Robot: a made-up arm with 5 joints. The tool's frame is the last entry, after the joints.
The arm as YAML. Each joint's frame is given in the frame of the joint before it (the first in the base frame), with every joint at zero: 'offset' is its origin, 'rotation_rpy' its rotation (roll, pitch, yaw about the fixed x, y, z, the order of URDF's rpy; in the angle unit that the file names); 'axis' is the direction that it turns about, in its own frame. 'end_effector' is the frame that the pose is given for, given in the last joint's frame.
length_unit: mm
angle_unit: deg
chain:
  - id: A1
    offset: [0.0, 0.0, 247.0]
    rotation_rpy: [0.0, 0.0, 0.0]
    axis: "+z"
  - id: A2
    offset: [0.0, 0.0, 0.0]
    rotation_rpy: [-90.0, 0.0, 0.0]
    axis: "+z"
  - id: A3
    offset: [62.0, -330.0, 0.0]
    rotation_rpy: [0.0, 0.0, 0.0]
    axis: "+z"
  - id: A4
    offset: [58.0, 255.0, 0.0]
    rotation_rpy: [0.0, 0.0, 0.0]
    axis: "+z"
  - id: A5
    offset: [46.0, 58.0, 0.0]
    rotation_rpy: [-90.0, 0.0, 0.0]
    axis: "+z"
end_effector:
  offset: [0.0, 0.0, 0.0]
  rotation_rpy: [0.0, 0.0, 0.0]
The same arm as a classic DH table. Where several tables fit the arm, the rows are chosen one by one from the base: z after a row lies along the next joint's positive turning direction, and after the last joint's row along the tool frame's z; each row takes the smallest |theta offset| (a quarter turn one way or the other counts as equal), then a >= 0, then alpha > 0; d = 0 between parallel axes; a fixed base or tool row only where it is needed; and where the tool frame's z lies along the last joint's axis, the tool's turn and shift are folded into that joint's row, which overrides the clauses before.
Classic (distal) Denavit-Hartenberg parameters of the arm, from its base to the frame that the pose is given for. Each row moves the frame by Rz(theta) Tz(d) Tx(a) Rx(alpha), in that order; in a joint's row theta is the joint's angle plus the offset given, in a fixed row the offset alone. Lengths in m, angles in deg.
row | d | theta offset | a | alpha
A1 | 0.2470 | 0.00 | 0.0000 | -90.00
A2 | 0.0000 | -79.36 | 0.3358 | 0.00
A3 | 0.0000 | -23.45 | -0.2615 | 0.00
A4 | 0.0000 | -77.19 | -0.0460 | 90.00
A5 | 0.0580 | 180.00 | 0.0000 | 0.00

